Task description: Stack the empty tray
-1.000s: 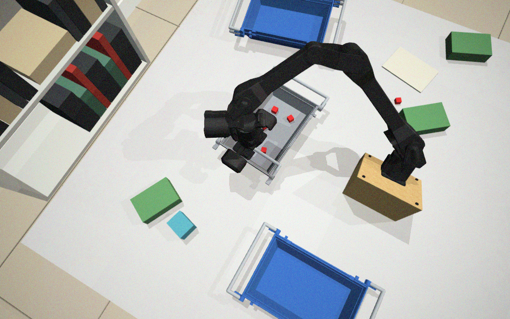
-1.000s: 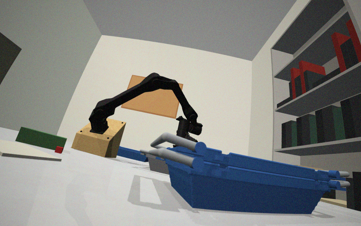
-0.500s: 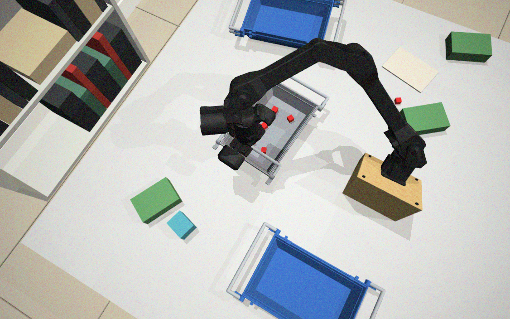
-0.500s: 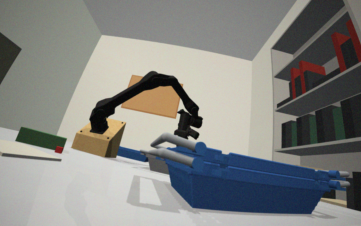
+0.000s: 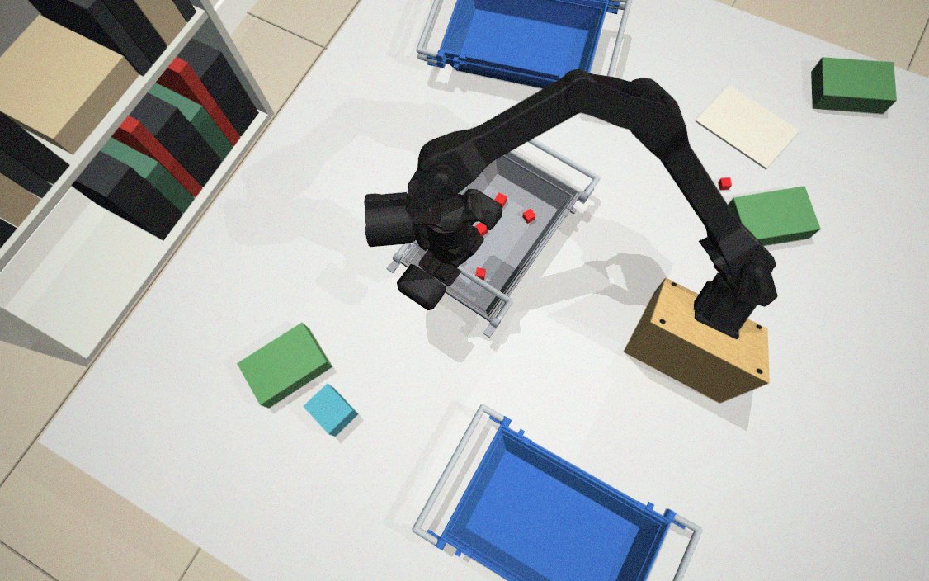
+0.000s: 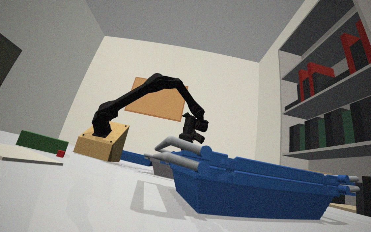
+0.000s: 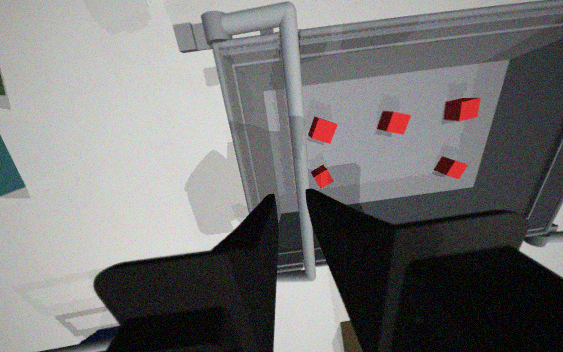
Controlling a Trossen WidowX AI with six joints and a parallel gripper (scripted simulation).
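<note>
The blue tray lies 30 cm behind my gripper tip, 27 cm to the left of it and 4 cm below it. The rest, counted from my gripper tip: cream sheet: 50 cm to the right, 33 cm behind, 9 cm below; then red block: 37 cm to the right, 33 cm behind, 8 cm below; then cyan block: 28 cm to the left, 8 cm ahead, 7 cm below.
</note>
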